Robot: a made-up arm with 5 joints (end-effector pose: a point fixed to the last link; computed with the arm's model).
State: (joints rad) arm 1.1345 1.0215 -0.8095 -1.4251 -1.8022
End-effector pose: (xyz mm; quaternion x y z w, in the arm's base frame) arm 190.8 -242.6 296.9 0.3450 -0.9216 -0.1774 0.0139
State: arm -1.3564 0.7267 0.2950 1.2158 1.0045
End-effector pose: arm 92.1 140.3 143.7 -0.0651 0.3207 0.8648 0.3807
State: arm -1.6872 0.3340 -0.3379 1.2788 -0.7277
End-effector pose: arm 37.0 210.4 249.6 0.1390 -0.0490 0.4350 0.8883
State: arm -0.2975 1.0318 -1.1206 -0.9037 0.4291
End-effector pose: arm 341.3 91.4 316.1 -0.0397 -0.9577 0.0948 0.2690
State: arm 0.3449 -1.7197 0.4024 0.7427 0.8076
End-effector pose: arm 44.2 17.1 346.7 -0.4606 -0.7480 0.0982 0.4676
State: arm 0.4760 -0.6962 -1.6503 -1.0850 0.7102
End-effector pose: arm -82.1 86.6 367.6 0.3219 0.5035 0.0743 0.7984
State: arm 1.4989 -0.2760 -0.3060 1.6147 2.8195
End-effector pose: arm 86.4 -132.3 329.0 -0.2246 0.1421 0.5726 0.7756
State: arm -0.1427 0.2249 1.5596 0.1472 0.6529
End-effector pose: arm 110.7 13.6 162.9 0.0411 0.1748 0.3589 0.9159
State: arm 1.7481 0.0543 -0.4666 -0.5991 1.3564
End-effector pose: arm 43.8 -185.4 436.0 -0.9602 -0.0412 -0.0603 0.2694
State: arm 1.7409 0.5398 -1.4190 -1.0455 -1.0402
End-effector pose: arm 51.3 -149.9 442.4 0.3153 0.9325 -0.1738 0.0273
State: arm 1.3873 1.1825 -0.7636 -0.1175 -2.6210
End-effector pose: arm 134.4 -309.0 165.6 -0.3546 0.4751 0.7224 0.3558
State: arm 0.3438 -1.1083 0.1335 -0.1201 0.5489
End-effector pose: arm 75.3 5.9 435.7 -0.3980 -0.8866 0.0184 0.2350
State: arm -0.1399 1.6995 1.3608 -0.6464 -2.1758
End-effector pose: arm 71.0 7.9 92.7 -0.3787 0.1551 -0.7879 0.4601
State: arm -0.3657 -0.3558 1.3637 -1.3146 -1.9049
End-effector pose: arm 189.9 54.3 283.4 0.7396 -0.3224 -0.4213 0.4142
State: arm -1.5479 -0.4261 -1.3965 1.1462 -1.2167
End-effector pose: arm 62.4 30.5 471.9 0.8895 -0.1473 0.0609 0.4282
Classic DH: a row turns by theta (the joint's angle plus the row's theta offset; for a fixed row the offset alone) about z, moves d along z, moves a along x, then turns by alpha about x. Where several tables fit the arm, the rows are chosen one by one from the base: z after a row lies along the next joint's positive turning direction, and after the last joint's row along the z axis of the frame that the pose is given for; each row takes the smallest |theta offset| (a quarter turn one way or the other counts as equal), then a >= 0, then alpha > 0; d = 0 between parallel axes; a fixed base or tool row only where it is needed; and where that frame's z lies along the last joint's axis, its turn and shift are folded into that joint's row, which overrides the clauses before.
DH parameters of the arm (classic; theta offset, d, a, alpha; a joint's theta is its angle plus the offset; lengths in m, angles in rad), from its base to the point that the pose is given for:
base (fixed): 0 0 0.0693 3.1416
joint 1: 0 -0.2026 0.0239 1.5708
joint 2: -1.3272 0 0.136 0
joint 3: 1.2886 0 0.0931 0
joint 4: -1.5321 0.0076 0 1.5708
joint 5: -0.0487 -0.0741 0 0

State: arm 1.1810 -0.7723 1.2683 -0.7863 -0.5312
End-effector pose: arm 118.1 -98.7 300.1 -0.2374 -0.7660 -0.4606 0.3804
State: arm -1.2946 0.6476 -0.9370 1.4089 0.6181
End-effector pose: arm 130.2 242.7 251.4 0.0794 -0.2091 0.7825 0.5811
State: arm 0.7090 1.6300 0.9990 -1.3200 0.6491
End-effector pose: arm 145.3 -55.2 41.7 -0.0794 -0.1035 -0.0538 0.9900
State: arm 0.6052 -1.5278 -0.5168 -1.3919 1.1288
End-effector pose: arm -109.9 133.2 300.7 0.4446 0.3964 0.1890 0.7808
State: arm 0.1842 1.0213 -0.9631 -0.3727 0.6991
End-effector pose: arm 382.5 -50.6 264.6 -0.3279 -0.7397 0.1357 0.5718
